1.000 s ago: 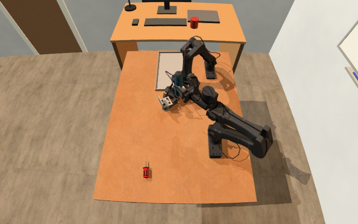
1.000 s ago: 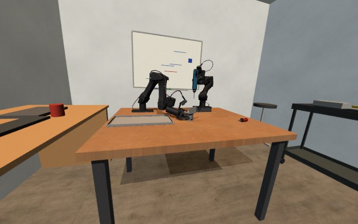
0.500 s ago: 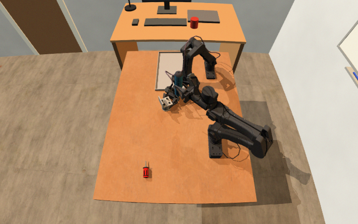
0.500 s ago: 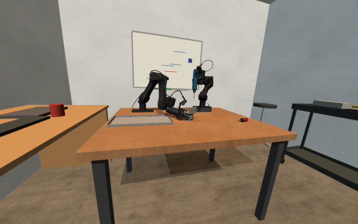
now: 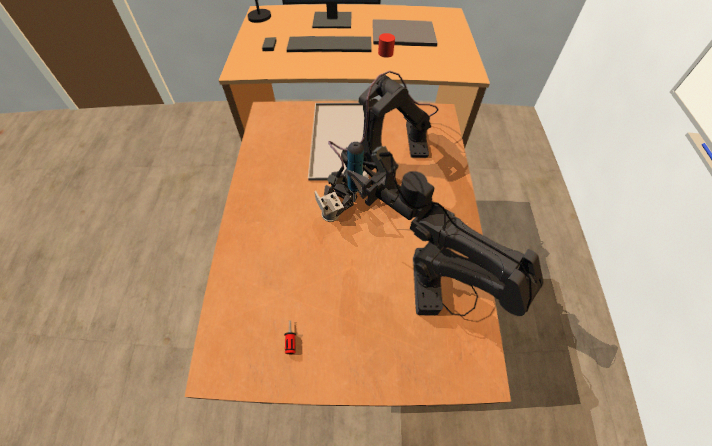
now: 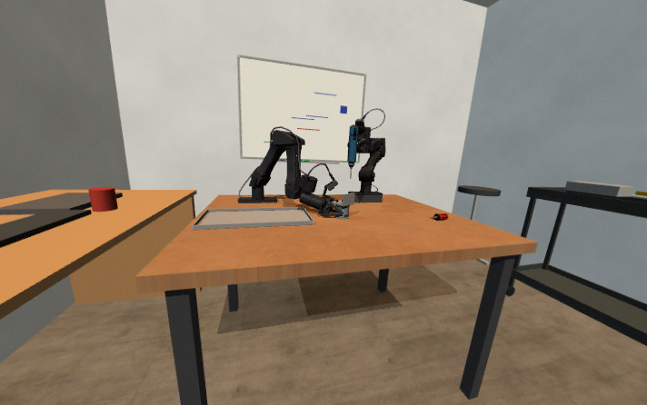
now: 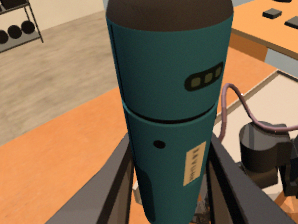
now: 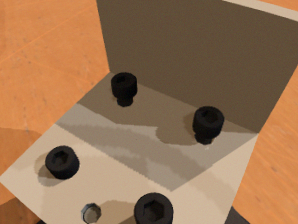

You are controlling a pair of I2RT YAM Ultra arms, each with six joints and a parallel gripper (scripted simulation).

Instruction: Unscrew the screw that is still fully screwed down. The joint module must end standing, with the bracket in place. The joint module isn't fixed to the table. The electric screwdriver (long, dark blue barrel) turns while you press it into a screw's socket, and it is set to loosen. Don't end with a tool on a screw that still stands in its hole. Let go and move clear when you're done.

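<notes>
The l-shaped bracket lies 5 cm above my right hand. From my right hand the other things lie so: small red screwdriver: 43 cm to the left, 8 cm ahead, 1 cm below; then grey bit: 16 cm above, 9 cm behind, 6 cm to the left; then grey tray: 36 cm to the right, 2 cm below.
</notes>
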